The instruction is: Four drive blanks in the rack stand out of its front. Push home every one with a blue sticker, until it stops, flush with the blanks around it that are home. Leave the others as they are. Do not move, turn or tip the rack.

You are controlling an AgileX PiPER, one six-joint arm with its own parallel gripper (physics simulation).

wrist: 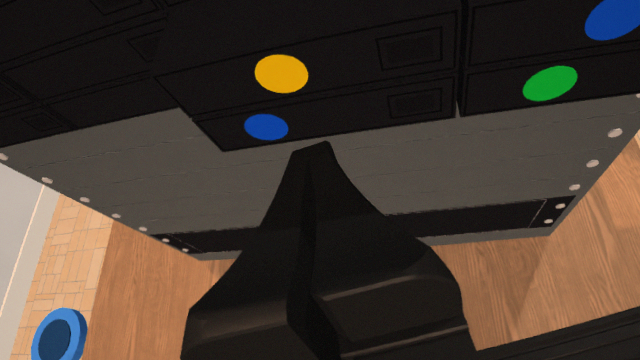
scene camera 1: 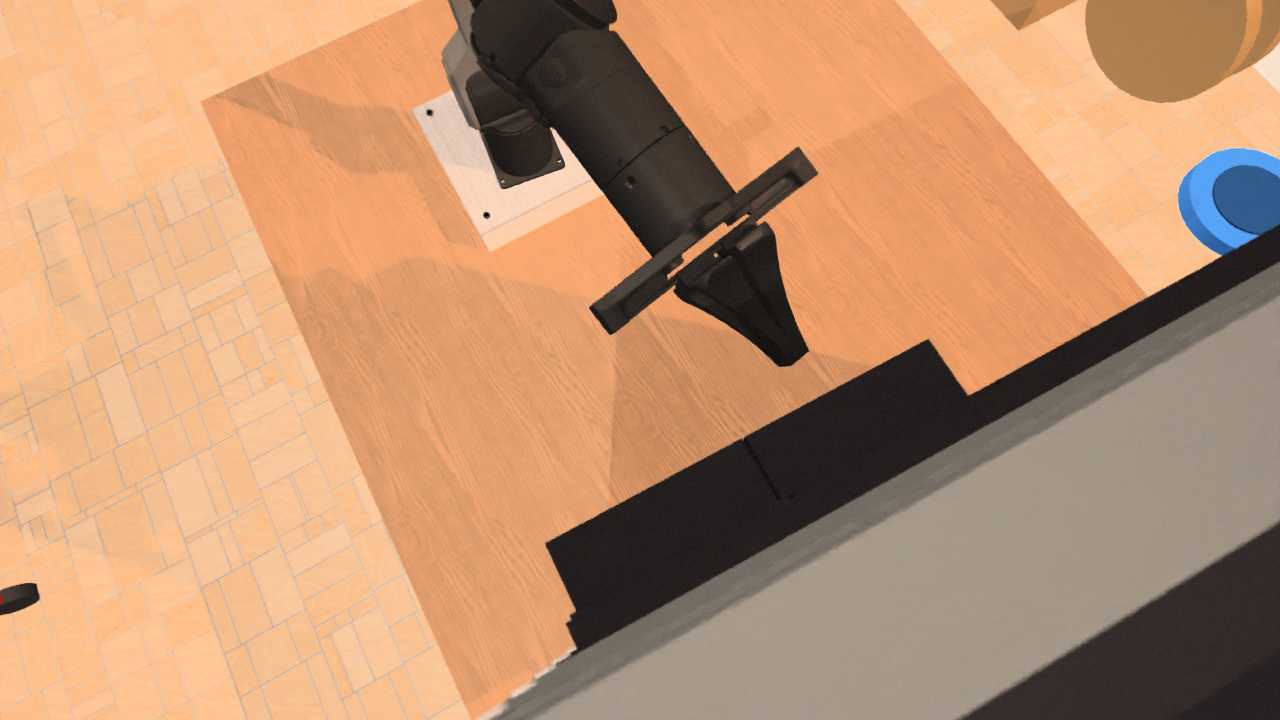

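The rack [scene camera 1: 984, 501] [wrist: 425, 170] has four black blanks standing out of its front. In the wrist view, a blank with a yellow sticker [wrist: 340, 70] is directly above a blank with a blue sticker [wrist: 340, 115]. To their right, a second blue-stickered blank [wrist: 530, 30] is above a green-stickered blank [wrist: 500, 92]. In scene camera 1, the protruding blanks show from above as two black blocks, with stickers hidden. My gripper [scene camera 1: 792, 356] [wrist: 318, 167] is shut and empty. Its tips appear just below the lower edge of the left blue-stickered blank; whether they touch it is unclear.
Other black blanks [wrist: 95, 75] sit farther back at the left in the wrist view. The rack stands on the wooden table [scene camera 1: 501, 429] [wrist: 140, 295]. A blue round object [scene camera 1: 1248, 198] [wrist: 59, 336] and a brown cylinder [scene camera 1: 1163, 44] are off to one side.
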